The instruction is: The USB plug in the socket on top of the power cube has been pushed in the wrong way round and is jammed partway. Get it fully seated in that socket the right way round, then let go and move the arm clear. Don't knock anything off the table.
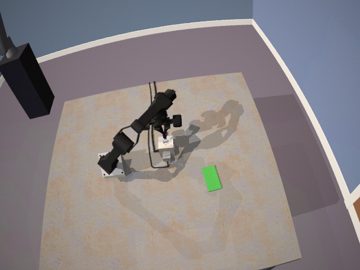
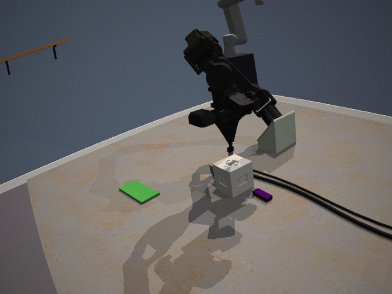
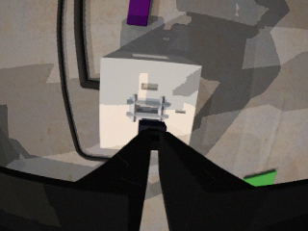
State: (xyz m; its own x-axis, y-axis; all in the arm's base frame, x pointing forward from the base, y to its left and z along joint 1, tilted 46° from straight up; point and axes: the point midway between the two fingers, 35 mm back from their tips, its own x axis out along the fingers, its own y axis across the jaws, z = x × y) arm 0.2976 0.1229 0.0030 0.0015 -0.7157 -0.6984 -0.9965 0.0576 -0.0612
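My gripper tip is now 20 mm above the usb plug. The rest, counted from my gripper tip: purple block (130 mm below, 90 mm to the left, 10 mm behind); then socket (70 mm below, 10 mm to the right); then flat green pad (220 mm to the right, 200 mm ahead, 130 mm below).
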